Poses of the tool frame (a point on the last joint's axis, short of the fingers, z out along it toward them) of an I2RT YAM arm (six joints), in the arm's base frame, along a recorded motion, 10 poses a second.
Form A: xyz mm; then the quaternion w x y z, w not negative.
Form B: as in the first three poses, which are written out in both.
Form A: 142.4, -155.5, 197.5, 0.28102, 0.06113, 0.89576, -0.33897
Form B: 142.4, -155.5, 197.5, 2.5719, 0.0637, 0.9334, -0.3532
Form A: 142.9, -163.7, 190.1, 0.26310, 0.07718, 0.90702, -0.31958
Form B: 142.9, -163.7, 190.1, 2.6091, 0.0800, 0.9401, -0.3313
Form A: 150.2, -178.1, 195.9, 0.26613, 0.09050, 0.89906, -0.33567
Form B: 150.2, -178.1, 195.9, 2.6028, 0.0939, 0.9327, -0.3482
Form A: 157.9, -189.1, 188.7, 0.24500, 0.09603, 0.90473, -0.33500
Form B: 157.9, -189.1, 188.7, 2.6466, 0.0990, 0.9332, -0.3455
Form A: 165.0, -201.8, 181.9, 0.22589, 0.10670, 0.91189, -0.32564
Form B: 165.0, -201.8, 181.9, 2.6859, 0.1095, 0.9361, -0.3343
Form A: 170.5, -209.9, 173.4, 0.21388, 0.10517, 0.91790, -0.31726
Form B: 170.5, -209.9, 173.4, 2.7105, 0.1077, 0.9396, -0.3248
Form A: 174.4, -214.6, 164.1, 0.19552, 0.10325, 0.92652, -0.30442
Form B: 174.4, -214.6, 164.1, 2.7480, 0.1053, 0.9448, -0.3104
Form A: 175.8, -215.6, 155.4, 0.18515, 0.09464, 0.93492, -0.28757
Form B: 175.8, -215.6, 155.4, 2.7691, 0.0963, 0.9514, -0.2926
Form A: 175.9, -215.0, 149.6, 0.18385, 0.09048, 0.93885, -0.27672
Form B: 175.9, -215.0, 149.6, 2.7718, 0.0920, 0.9551, -0.2815
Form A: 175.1, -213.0, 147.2, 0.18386, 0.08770, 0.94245, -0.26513
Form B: 175.1, -213.0, 147.2, 2.7718, 0.0892, 0.9588, -0.2697
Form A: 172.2, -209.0, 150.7, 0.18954, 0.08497, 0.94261, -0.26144
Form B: 172.2, -209.0, 150.7, 2.7602, 0.0865, 0.9600, -0.2663
